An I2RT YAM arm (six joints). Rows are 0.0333 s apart.
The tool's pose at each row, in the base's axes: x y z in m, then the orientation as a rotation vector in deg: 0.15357 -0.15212 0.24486 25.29 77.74 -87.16; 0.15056 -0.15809 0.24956 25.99 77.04 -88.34; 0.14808 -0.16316 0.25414 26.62 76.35 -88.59; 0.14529 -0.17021 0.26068 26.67 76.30 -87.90; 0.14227 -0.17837 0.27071 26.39 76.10 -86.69; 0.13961 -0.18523 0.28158 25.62 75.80 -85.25; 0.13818 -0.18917 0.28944 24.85 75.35 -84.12; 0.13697 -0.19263 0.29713 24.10 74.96 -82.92; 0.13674 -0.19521 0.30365 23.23 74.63 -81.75; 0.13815 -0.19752 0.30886 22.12 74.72 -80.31; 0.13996 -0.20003 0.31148 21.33 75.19 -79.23; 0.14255 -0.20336 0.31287 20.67 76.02 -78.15; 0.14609 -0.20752 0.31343 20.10 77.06 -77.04
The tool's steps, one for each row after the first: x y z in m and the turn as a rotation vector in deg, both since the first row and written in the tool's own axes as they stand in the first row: 0.00010 -0.00582 0.00573 1.27 0.11 -0.30; -0.00032 -0.01101 0.01081 2.00 0.07 0.04; -0.00131 -0.01776 0.01813 1.66 -0.03 0.59; -0.00451 -0.02669 0.02742 0.96 -0.48 1.45; -0.00909 -0.03558 0.03593 -0.05 -1.32 2.35; -0.01305 -0.04145 0.04134 -0.83 -2.23 3.07; -0.01718 -0.04697 0.04634 -1.66 -3.09 3.83; -0.02117 -0.05094 0.05053 -2.57 -3.97 4.48; -0.02493 -0.05281 0.05463 -3.93 -4.75 5.06; -0.02671 -0.05301 0.05827 -5.11 -5.03 5.32; -0.02749 -0.05203 0.06253 -6.40 -4.98 5.48; -0.02765 -0.04992 0.06760 -7.76 -4.73 5.59
